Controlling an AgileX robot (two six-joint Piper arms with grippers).
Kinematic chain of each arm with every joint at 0, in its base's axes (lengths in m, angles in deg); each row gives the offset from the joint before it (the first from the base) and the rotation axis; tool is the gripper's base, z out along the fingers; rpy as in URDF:
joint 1: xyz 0 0 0.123 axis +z
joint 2: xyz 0 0 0 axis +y
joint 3: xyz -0.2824 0 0.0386 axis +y
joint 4: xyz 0.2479 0 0.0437 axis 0.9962 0 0.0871
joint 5: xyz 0 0 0 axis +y
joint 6: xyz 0.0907 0 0.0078 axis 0.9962 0 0.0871
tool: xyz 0 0 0 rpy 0 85 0
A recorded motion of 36 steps. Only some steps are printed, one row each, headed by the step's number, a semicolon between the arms.
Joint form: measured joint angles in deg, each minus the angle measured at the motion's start. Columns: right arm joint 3, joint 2, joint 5, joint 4, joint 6, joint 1; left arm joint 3, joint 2, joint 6, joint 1, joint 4, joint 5.
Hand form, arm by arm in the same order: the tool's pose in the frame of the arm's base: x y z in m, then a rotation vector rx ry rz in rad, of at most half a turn. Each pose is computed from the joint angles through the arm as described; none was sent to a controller.
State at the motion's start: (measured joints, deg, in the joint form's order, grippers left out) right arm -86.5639 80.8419 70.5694 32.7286 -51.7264 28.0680; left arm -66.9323 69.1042 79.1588 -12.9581 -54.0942 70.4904
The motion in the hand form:
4: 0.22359 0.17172 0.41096 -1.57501 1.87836 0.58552; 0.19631 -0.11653 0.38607 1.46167 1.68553 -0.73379
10: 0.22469 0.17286 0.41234 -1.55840 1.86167 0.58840; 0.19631 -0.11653 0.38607 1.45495 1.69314 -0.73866
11: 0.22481 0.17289 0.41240 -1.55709 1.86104 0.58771; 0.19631 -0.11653 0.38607 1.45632 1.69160 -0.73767
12: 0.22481 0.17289 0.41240 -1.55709 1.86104 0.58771; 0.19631 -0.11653 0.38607 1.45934 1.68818 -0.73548
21: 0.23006 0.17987 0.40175 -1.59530 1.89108 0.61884; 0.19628 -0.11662 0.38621 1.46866 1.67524 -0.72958
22: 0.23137 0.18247 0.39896 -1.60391 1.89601 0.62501; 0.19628 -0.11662 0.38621 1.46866 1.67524 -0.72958
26: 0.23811 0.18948 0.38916 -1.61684 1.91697 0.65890; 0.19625 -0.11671 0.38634 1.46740 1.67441 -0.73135
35: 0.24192 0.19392 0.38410 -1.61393 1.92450 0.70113; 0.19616 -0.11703 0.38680 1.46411 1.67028 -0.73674
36: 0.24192 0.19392 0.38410 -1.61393 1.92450 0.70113; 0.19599 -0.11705 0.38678 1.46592 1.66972 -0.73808
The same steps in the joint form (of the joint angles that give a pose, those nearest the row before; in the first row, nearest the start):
4: 0.00 0.00 0.38 0.60 -2.95 -0.20; 0.00 0.00 -1.62 0.00 0.00 0.00
10: 0.00 0.00 -0.77 1.27 -3.28 -0.20; 0.00 0.00 -2.13 0.00 0.00 0.00
11: 0.00 0.00 -0.86 1.27 -3.28 -0.20; 0.00 0.00 -2.03 0.00 0.00 0.00
12: 0.00 0.00 -0.86 1.27 -3.28 -0.20; 0.00 0.00 -1.80 0.00 0.00 0.00
21: 0.00 2.03 0.27 1.50 -3.41 0.41; 0.00 0.00 -0.98 0.00 -0.11 0.00
22: 0.00 2.58 0.27 1.50 -3.41 0.74; 0.00 0.00 -0.98 0.00 -0.11 0.00
26: 0.00 4.63 0.27 2.38 -3.64 1.09; 0.00 0.00 -0.98 0.00 -0.22 0.00
35: 0.00 5.86 0.29 4.03 -3.92 1.09; 0.00 0.00 -0.90 0.00 -0.60 0.00
36: 0.00 5.86 0.29 4.03 -3.92 1.09; 0.00 0.00 -0.86 0.00 -0.61 0.11

